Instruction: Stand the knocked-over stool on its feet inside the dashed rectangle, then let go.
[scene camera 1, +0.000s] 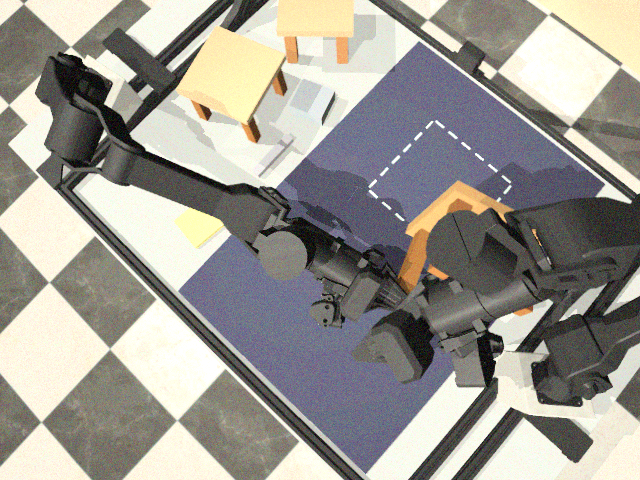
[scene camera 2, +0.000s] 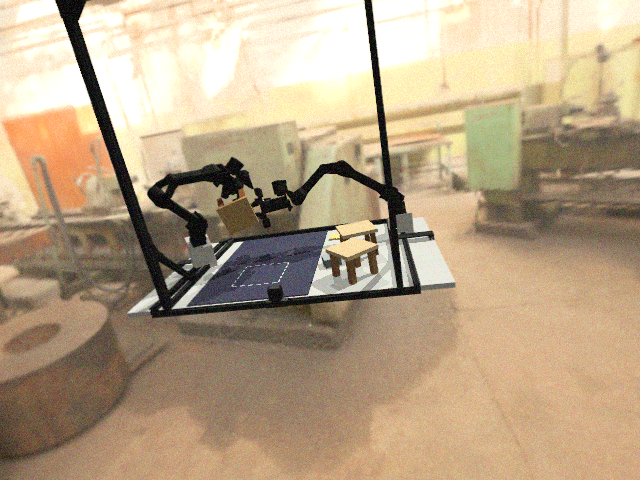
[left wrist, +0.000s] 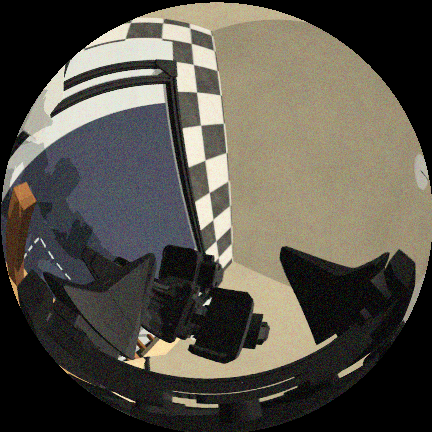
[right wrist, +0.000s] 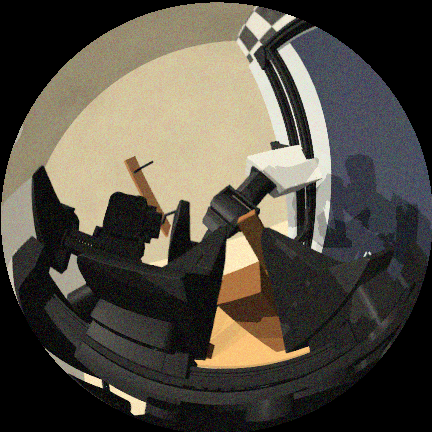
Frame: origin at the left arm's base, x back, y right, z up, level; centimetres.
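Seen in the pictures: left gripper, between the fingertips: (scene camera 1: 371, 338) (scene camera 2: 252, 197) (left wrist: 218, 257) (right wrist: 81, 181); right gripper, between the fingertips: (scene camera 1: 419, 312) (left wrist: 87, 253) (right wrist: 243, 233); left arm's base, origin of its link: (scene camera 1: 555, 384) (scene camera 2: 198, 241) (right wrist: 261, 179); right arm's base, origin of its link: (scene camera 1: 94, 89) (scene camera 2: 399, 215).
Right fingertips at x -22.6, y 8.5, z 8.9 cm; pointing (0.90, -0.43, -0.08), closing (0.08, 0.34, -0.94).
Offsets run from my right fingertips to a thing's middle. Level surfaces: height alone.
The stool {dx +5.0, dy +6.6, dz +3.4 cm} (scene camera 1: 454, 193) (scene camera 2: 237, 215) (left wrist: 20, 227) (right wrist: 250, 337) is off the mat, in the air, tipped with its seat near upright and its legs pointing away from scene camera 2. My right gripper (scene camera 1: 402, 295) is shut on one of its legs. In scene camera 1 the left arm hides much of the stool. My left gripper is open and empty, close to the right gripper. The dashed rectangle (scene camera 1: 401, 155) (scene camera 2: 266, 265) (left wrist: 40, 238) is marked on the blue mat {dz -21.4 cm} (scene camera 1: 268, 335) (scene camera 2: 209, 295); the stool hangs above and beyond it in scene camera 2.
Two other stools stand upright beside the mat: one stool {dx -33.8, dy +40.0, dz -16.0 cm} (scene camera 1: 232, 72) (scene camera 2: 356, 228) and another stool {dx -20.0, dy +56.5, dz -16.1 cm} (scene camera 1: 315, 18) (scene camera 2: 353, 248). A grey-blue box {dx -19.6, dy +40.4, dz -20.1 cm} (scene camera 1: 310, 98), a pale bar {dx -26.3, dy +28.9, dz -21.1 cm} (scene camera 1: 273, 155) and a yellow pad {dx -39.0, dy +14.2, dz -21.3 cm} (scene camera 1: 197, 227) lie near them. The two arms are close together at their wrists.
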